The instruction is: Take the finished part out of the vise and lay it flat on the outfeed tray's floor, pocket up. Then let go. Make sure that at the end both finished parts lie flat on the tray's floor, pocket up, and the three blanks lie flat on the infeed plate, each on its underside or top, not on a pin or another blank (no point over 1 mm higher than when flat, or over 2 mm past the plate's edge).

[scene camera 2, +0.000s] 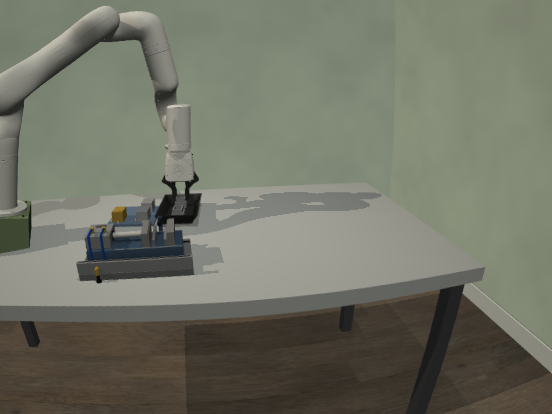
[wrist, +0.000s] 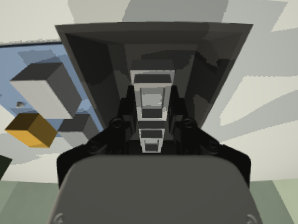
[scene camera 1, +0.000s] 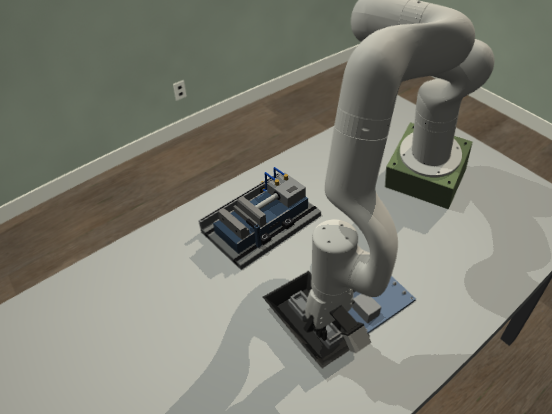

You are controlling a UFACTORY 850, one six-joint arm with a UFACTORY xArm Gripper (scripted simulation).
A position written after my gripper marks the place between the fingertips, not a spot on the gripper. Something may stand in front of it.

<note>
In view: my gripper (scene camera 1: 328,331) and a vise (scene camera 1: 274,209).
My gripper is seen too in the wrist view (wrist: 152,96). The vise is seen too in scene camera 2 (scene camera 2: 120,249).
</note>
